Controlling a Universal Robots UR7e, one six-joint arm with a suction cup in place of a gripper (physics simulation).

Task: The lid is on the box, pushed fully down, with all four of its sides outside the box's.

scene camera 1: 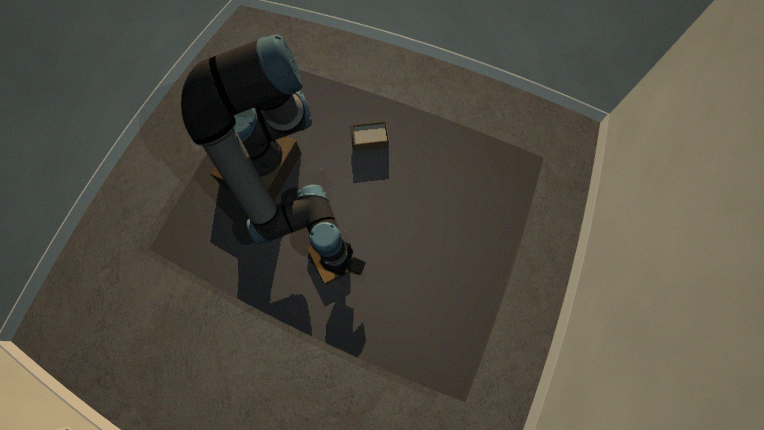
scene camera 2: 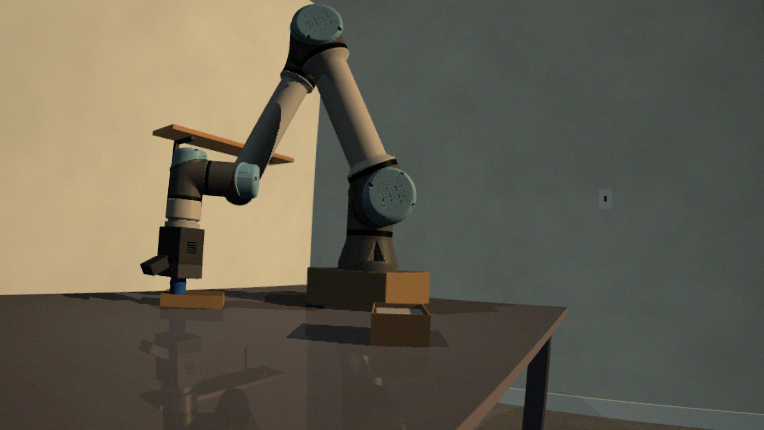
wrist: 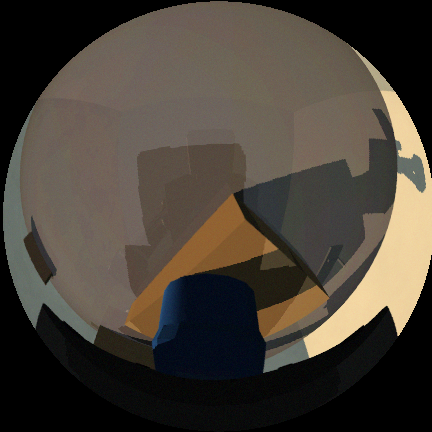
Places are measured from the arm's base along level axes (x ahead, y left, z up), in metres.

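Pixels of known places: hand, tool point: (scene camera 2: 177, 299) (wrist: 209, 280); arm's base, link origin: (scene camera 1: 261, 157) (scene camera 2: 367, 270).
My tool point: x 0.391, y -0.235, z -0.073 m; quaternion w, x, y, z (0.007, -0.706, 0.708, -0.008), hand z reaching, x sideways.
For each thing: its top centre in the pictures, then the offset to it from my tool point. "spot": a spot on its surface instead. Level surfaces: height alone.
- lid, top centre: (wrist: 214, 333) (scene camera 2: 194, 292) (scene camera 1: 328, 258) 0.044 m back, 0.001 m right, 0.012 m up
- box, top centre: (scene camera 2: 399, 308) (scene camera 1: 370, 132) 0.078 m back, 0.473 m left, 0.033 m up
- pale surface, surface spot: (scene camera 1: 370, 134) spot: 0.076 m back, 0.470 m left, 0.026 m up
- dark tabletop, surface height: 0.014 m down
The lid (scene camera 1: 326, 276) (scene camera 2: 197, 301) (wrist: 225, 240) is a shallow orange-brown piece lying flat on the table, closed face up and turned at an angle to the box. My blue suction cup (scene camera 2: 178, 290) (wrist: 207, 300) points straight down and rests on the lid's top face. The tool hides the cup in scene camera 1. The cup and tool cover part of the lid, so the exact contact spot is hidden. The box (scene camera 1: 370, 145) (scene camera 2: 400, 329) (wrist: 37, 257) stands upright and open-topped, apart from the lid. A pale surface (scene camera 1: 370, 134) shows inside it.
The arm stands on a brown base block (scene camera 1: 291, 160) (scene camera 2: 347, 288) (wrist: 125, 345), between lid and box at the rear. The dark tabletop (scene camera 1: 454, 213) (scene camera 2: 106, 363) (wrist: 200, 75) bears everything. A wooden shelf (scene camera 2: 213, 139) shows behind the wrist in scene camera 2.
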